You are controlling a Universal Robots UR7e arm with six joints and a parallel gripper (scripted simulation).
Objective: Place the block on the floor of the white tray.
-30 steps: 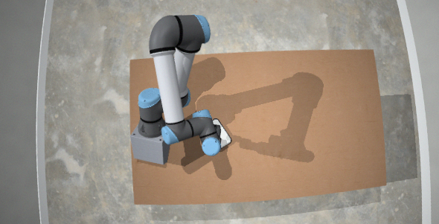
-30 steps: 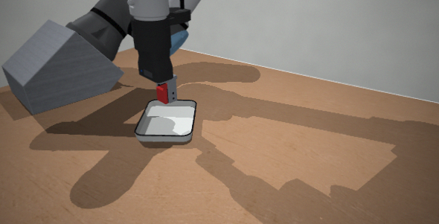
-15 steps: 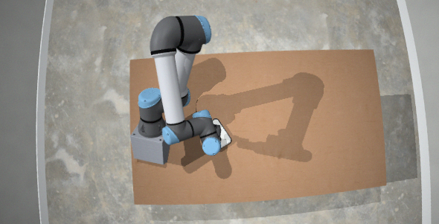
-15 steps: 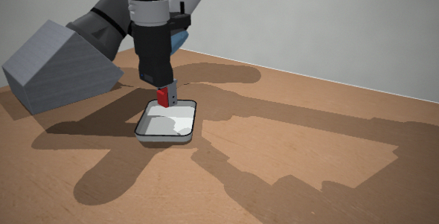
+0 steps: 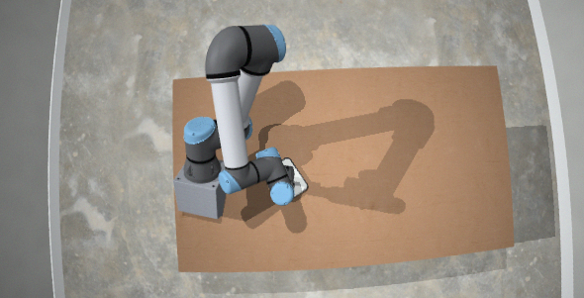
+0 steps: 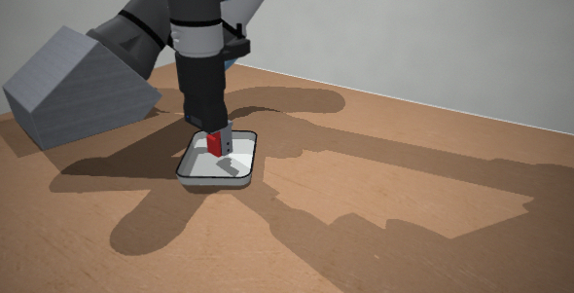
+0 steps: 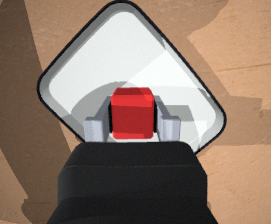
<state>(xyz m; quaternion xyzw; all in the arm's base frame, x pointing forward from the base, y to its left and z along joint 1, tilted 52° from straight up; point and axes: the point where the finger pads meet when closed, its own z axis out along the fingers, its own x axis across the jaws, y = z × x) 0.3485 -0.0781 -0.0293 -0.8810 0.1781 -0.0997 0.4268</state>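
Now: the white tray 3 cm below my hand. Also, from my hand: red block (right at my hand).
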